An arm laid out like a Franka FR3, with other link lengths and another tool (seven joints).
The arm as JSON. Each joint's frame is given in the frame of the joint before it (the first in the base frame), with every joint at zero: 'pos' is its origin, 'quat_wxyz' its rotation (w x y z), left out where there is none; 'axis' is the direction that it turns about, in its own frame. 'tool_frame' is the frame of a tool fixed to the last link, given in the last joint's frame.
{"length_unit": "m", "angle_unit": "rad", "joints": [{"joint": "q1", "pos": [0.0, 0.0, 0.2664], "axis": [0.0, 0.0, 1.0]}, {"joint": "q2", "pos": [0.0, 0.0, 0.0], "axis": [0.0, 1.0, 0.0]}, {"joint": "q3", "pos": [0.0, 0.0, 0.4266], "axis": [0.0, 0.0, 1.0]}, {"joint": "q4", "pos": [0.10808, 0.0, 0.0], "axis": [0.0, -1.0, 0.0]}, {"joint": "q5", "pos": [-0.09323, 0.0, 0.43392], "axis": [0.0, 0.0, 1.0]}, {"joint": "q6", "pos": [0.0, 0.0, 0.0], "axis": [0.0, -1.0, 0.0]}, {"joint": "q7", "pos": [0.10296, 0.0, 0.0], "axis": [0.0, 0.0, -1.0]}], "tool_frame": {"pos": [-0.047, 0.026, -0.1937], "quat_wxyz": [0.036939, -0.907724, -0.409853, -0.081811]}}
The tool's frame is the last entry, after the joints.
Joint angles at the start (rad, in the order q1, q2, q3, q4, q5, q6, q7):
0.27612 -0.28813 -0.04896 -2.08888 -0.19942 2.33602 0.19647
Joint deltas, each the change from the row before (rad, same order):
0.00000 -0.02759 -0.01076 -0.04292 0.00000 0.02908 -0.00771
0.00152 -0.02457 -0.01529 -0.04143 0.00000 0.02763 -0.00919
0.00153 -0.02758 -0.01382 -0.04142 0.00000 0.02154 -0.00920
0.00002 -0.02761 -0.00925 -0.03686 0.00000 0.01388 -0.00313
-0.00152 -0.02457 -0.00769 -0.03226 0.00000 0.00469 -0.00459
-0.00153 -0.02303 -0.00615 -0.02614 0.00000 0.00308 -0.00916
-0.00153 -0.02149 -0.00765 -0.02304 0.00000 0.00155 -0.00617
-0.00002 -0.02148 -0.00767 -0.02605 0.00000 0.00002 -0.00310
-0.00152 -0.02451 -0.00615 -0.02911 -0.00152 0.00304 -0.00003
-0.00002 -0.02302 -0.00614 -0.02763 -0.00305 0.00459 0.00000
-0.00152 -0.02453 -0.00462 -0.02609 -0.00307 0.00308 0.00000
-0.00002 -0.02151 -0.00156 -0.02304 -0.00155 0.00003 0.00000
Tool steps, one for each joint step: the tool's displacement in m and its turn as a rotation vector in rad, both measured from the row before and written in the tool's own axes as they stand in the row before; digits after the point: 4 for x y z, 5 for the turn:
-0.0126 -0.0041 -0.0022 -0.00665 0.01048 -0.00038
-0.0141 -0.0031 -0.0009 -0.00464 0.00801 0.00152
-0.0142 -0.0045 -0.0025 -0.00227 0.00627 0.00113
-0.0121 -0.0055 -0.0037 -0.00137 0.00422 0.00496
-0.0122 -0.0056 -0.0031 0.00313 -0.00210 0.00423
-0.0101 -0.0044 -0.0041 0.00194 0.00017 -0.00158
-0.0098 -0.0032 -0.0040 0.00103 -0.00014 0.00296
-0.0103 -0.0053 -0.0027 0.00468 -0.00234 0.00506
-0.0105 -0.0061 -0.0031 0.00172 -0.00059 0.00620
-0.0094 -0.0061 -0.0026 0.00099 0.00070 0.00353
-0.0089 -0.0058 -0.0036 -0.00058 0.00139 0.00331
-0.0068 -0.0069 -0.0028 0.00264 0.00047 0.00064

